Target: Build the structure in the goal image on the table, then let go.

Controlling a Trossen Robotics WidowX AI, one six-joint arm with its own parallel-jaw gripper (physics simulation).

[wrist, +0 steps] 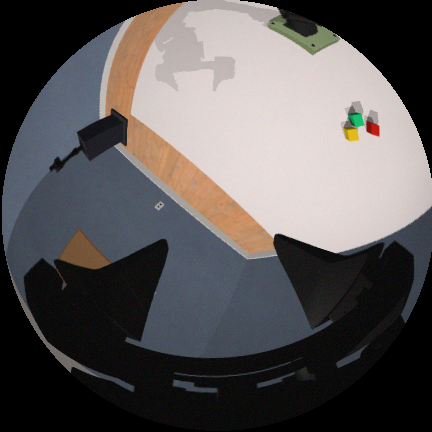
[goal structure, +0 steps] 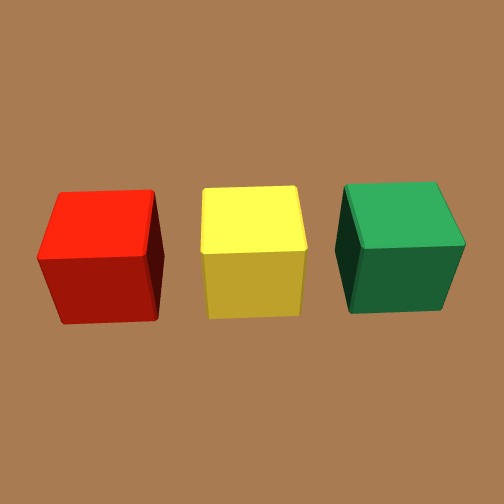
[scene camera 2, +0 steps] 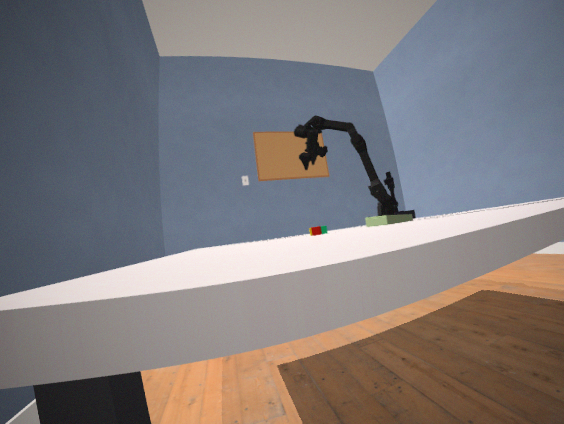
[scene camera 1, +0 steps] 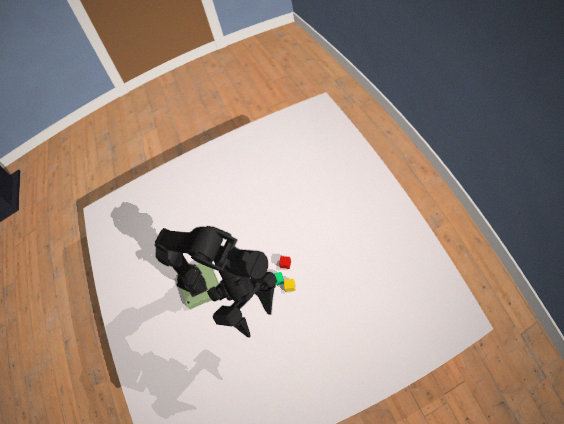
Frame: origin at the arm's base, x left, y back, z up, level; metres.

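Seen in the pictures: gripper, fingertip midpoint: (wrist: 220, 242) (scene camera 2: 309, 167) (scene camera 1: 259, 325); arm's base at its link origin: (scene camera 2: 386, 216) (scene camera 1: 197, 286).
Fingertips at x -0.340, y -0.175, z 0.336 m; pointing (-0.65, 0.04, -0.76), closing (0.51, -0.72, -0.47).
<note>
Pixels of each thing's top centre, then the offset from my fingertips to it. Level surfaces: height alone.
- red cube at its top centre: (scene camera 1: 284, 260) (wrist: 375, 129) (scene camera 2: 315, 226) dx +0.289, dy -0.143, dz -0.339 m
- green cube at its top centre: (scene camera 1: 277, 277) (wrist: 358, 119) (scene camera 2: 322, 226) dx +0.246, dy -0.096, dz -0.339 m
- yellow cube at its top centre: (scene camera 1: 288, 283) (wrist: 353, 134) (scene camera 2: 312, 227) dx +0.205, dy -0.121, dz -0.339 m
- white table at its surface level: dz -0.372 m
A red cube (scene camera 1: 285, 262) (scene camera 2: 316, 230) (wrist: 373, 128), a green cube (scene camera 1: 279, 278) (scene camera 2: 324, 229) (wrist: 356, 120) and a yellow cube (scene camera 1: 290, 285) (scene camera 2: 310, 231) (wrist: 351, 134) rest low on the white table (scene camera 1: 375, 225) (scene camera 2: 150, 280) (wrist: 225, 125). Green and yellow lie close together, corner to corner; whether they touch is unclear. Red stands a little apart from both. In scene camera 1 the arm partly hides green; in scene camera 2 red hides most of yellow. My gripper (scene camera 1: 259, 325) (scene camera 2: 310, 166) (wrist: 220, 242) is wide open and empty, high above the table and away from the cubes.
The arm's pale green base plate (scene camera 1: 200, 300) (scene camera 2: 390, 220) (wrist: 315, 42) sits on the table, to one side of the cubes. A dark box (scene camera 1: 7, 195) (wrist: 102, 136) stands beyond the table's edge. The arm's shadow falls across part of the table.
</note>
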